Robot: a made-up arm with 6 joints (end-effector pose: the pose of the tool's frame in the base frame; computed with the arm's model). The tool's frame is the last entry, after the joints.
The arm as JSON. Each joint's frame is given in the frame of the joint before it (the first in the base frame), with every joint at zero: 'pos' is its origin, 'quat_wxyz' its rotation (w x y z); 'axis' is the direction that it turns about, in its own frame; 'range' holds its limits. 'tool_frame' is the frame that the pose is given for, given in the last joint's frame.
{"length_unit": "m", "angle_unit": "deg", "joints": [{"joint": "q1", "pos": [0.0, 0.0, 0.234], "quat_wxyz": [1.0, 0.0, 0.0, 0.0], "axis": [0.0, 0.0, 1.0], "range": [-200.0, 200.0]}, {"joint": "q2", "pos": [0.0, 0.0, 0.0], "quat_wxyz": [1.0, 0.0, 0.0, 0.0], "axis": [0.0, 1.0, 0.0], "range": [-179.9, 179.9]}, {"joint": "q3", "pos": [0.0, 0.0, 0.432], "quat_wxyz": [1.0, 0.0, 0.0, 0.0], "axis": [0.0, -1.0, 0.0], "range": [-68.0, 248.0]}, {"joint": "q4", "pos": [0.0, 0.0, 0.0], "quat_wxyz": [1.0, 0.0, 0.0, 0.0], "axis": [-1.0, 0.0, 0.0], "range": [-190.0, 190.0]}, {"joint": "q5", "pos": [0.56, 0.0, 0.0], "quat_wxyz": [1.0, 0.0, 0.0, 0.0], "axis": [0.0, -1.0, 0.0], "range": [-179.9, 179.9]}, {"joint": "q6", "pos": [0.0, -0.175, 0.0], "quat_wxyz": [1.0, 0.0, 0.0, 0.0], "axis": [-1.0, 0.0, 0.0], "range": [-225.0, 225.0]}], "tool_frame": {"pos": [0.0, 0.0, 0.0], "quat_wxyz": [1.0, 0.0, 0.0, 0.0]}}
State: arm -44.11 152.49 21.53 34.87 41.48 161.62
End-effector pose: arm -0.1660 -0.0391 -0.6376 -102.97 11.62 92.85
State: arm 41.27 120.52 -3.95 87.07 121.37 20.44
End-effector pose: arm 0.1557 0.1247 -0.5460 34.75 0.90 110.97
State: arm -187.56 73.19 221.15 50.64 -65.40 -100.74
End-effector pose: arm 0.1464 0.0925 0.5413 -119.15 -89.98 -56.98
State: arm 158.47 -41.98 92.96 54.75 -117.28 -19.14
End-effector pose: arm 0.7679 -0.1944 0.8506 37.55 51.36 103.17
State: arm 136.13 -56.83 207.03 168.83 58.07 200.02
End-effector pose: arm 0.1606 -0.3925 -0.0901 153.09 -71.49 -47.24
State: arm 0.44 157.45 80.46 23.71 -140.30 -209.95
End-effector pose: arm 0.3615 -0.1575 -0.6948 -39.83 -53.69 -135.03
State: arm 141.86 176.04 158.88 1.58 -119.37 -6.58
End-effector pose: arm -0.3374 0.4873 -0.3576 -141.02 50.91 53.21
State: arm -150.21 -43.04 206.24 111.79 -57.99 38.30
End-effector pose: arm 0.3282 0.1130 -0.0315 29.29 112.55 45.23
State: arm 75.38 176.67 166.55 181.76 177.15 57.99
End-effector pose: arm -0.0240 0.6010 -0.3010 -45.72 46.50 -98.34
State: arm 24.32 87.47 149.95 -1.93 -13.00 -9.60
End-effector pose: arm 0.7059 0.1271 0.7470 20.93 -46.43 28.08
